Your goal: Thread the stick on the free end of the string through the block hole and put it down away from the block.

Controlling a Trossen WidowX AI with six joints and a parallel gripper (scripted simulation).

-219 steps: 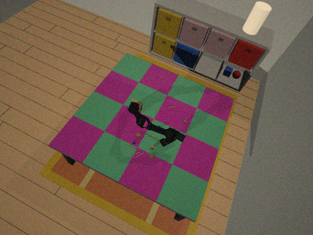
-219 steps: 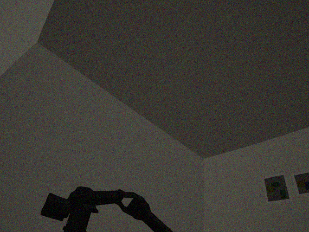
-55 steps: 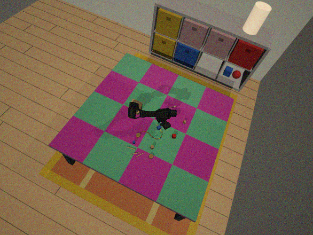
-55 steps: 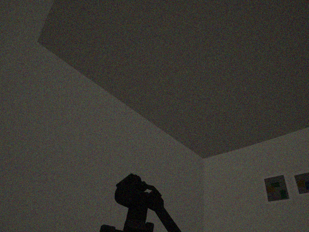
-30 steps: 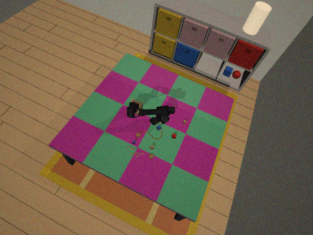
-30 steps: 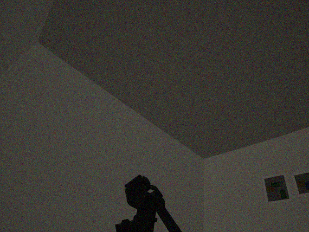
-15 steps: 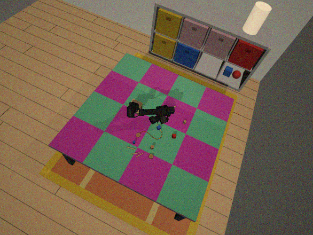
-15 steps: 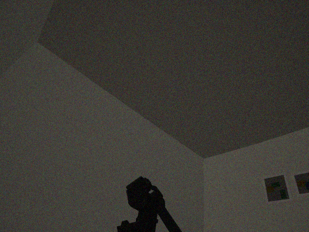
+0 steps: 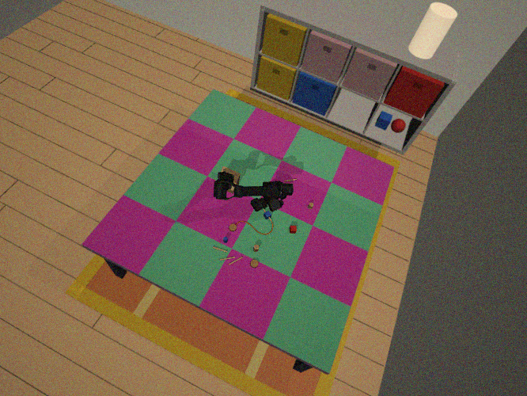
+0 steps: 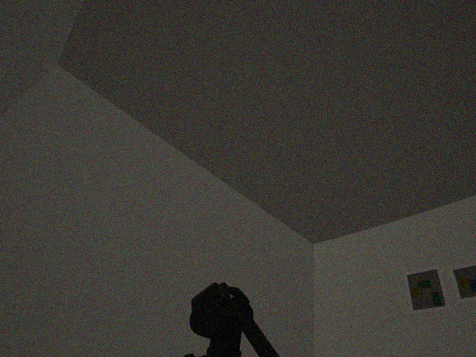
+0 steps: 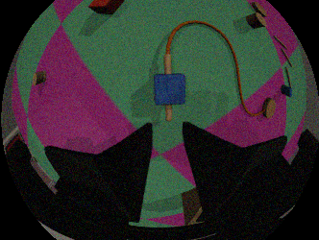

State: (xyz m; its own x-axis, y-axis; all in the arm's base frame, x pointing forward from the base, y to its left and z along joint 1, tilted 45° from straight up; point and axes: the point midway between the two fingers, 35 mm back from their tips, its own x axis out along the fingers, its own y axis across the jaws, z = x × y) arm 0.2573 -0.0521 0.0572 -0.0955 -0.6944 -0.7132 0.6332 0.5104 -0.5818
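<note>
The blue cube is 4 cm below my gripper tip, 2 cm to the right of it and 2 cm ahead of it. Also, from my gripper tip: thin wooden stick: 4 cm below, 3 cm to the right, 3 cm ahead; round wooden button: 16 cm to the right, 13 cm behind, 5 cm below; red cube: 17 cm ahead, 5 cm to the right, 4 cm below.
</note>
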